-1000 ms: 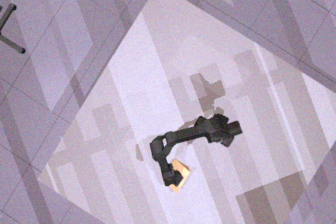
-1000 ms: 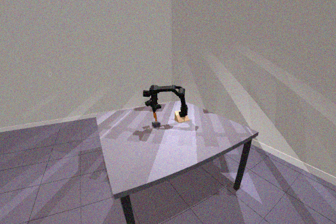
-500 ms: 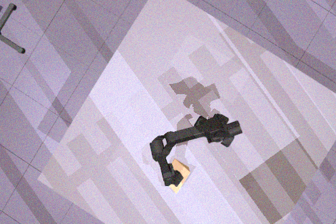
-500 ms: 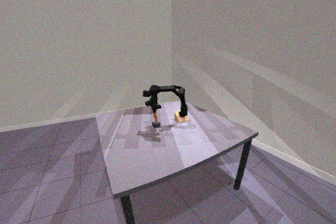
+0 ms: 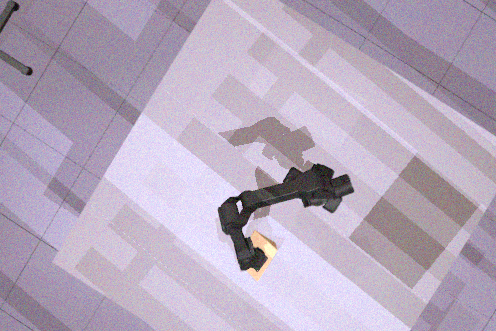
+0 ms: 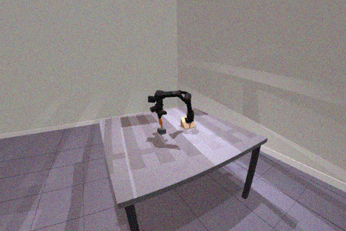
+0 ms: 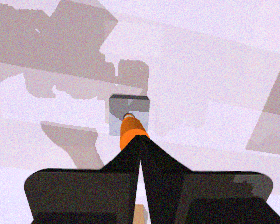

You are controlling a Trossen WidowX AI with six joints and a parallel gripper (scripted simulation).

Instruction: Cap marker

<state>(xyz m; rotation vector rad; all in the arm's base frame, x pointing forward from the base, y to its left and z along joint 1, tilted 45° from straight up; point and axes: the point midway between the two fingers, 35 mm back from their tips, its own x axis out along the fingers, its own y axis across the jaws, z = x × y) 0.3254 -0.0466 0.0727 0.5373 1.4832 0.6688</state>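
My gripper tip is now 2 cm above the orange cap, 1 cm to the right of it and 1 cm past it. From my gripper tip the other things lie so: grey holder block (12 cm below, 1 cm to the left, 1 cm behind).
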